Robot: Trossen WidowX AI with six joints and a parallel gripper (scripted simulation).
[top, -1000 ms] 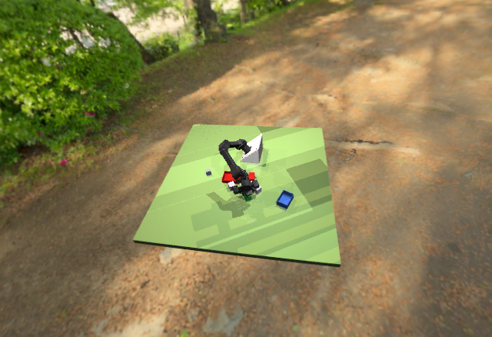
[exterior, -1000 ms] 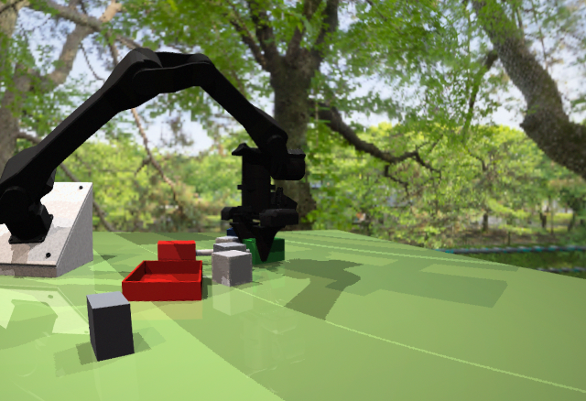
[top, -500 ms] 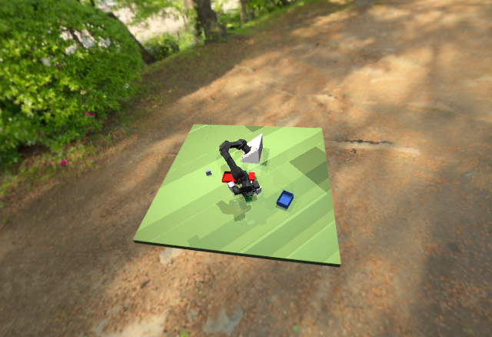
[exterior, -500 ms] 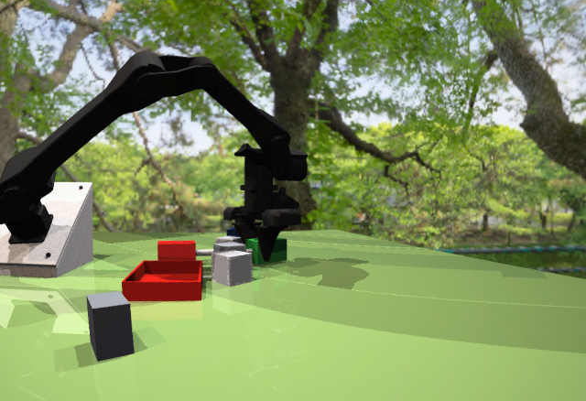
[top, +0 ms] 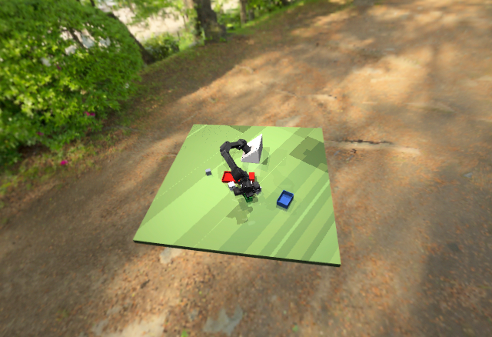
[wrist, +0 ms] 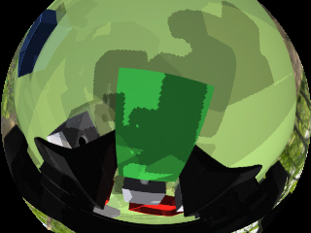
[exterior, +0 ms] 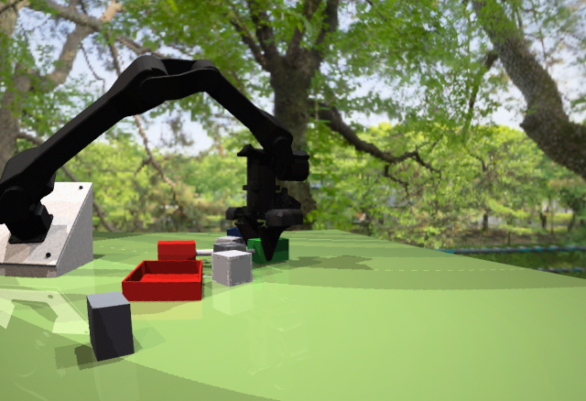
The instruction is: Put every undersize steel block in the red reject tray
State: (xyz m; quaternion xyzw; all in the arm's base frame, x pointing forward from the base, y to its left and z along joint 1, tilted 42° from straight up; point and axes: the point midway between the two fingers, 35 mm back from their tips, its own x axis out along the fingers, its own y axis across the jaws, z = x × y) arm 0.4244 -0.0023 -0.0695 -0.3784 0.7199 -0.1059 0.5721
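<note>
My gripper tip is now 140 mm past the red block, 10 mm to the right of it and 10 mm below it. The rest, counted from my gripper tip: green GO gauge: 20 mm above, 10 mm behind; then blue tray: 270 mm to the left, 20 mm ahead; then red reject tray: 170 mm behind, 150 mm to the right.
</note>
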